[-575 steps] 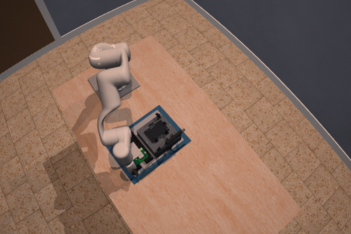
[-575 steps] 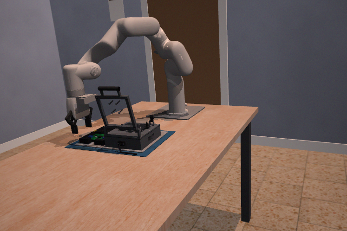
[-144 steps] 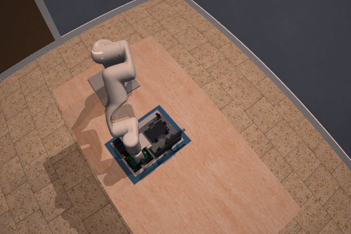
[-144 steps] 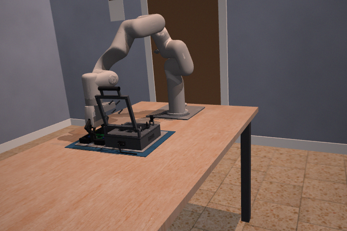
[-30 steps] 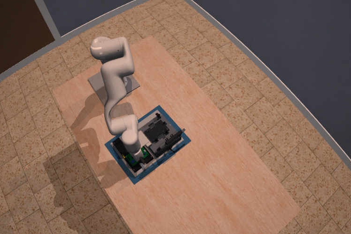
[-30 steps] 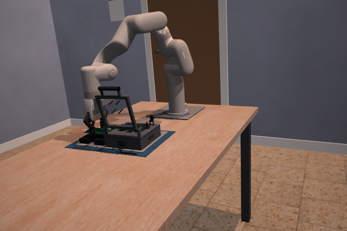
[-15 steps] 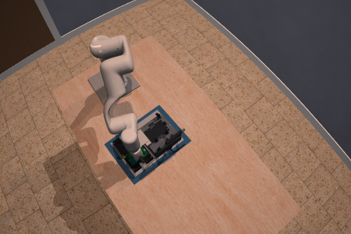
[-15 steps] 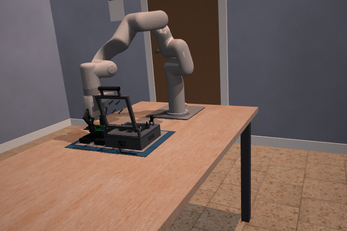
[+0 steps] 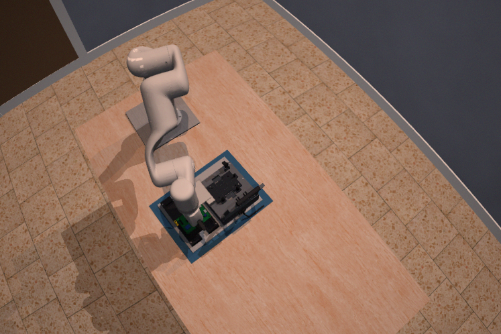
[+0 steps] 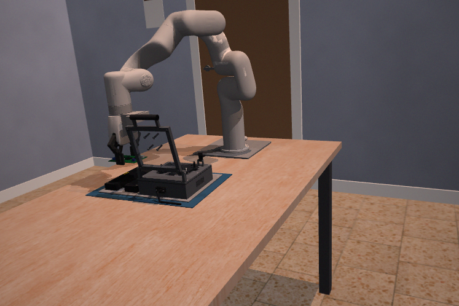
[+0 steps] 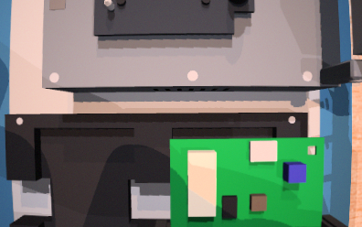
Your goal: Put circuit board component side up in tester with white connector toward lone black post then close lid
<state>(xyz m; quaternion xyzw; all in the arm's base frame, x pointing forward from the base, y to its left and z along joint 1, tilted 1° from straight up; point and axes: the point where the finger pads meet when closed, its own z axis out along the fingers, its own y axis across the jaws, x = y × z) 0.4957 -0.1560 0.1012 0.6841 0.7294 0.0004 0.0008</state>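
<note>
My hand is 70 mm short of the tester lid, 180 mm to the right of it and 80 mm below it. From my hand the other things lie so: green circuit board (right at my hand).
</note>
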